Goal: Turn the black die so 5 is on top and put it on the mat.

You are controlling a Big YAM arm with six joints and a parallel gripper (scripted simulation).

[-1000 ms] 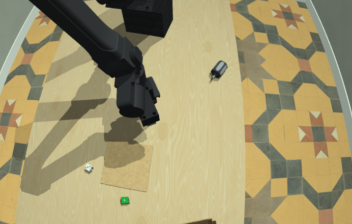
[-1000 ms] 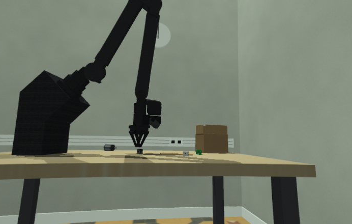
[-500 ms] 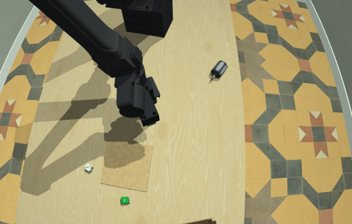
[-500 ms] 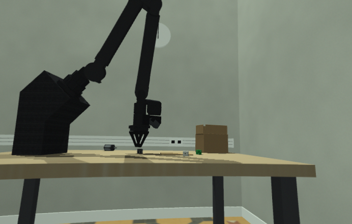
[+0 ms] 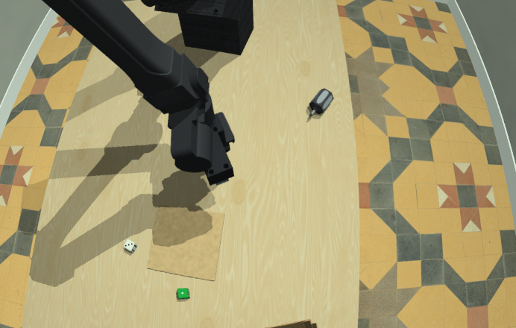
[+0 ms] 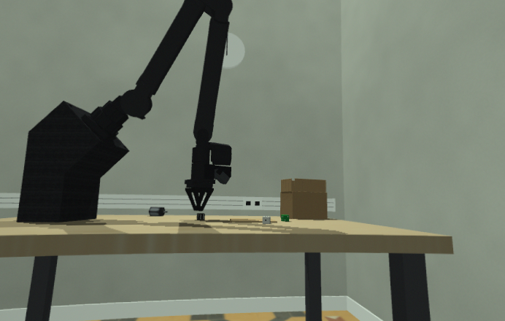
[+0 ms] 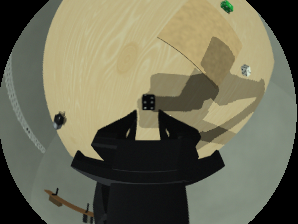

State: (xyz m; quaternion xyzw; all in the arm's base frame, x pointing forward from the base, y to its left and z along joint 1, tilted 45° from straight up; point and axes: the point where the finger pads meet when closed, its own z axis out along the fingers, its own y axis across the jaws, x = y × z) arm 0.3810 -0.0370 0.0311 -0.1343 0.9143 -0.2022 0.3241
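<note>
Now: hand 1 cm short of the black die and 3 cm above it. The rest, counted from my hand: white die: 14 cm ahead, 20 cm to the right, 3 cm below; mat: 15 cm ahead, 9 cm to the right, 3 cm below; green die: 26 cm ahead, 11 cm to the right, 3 cm below.
</note>
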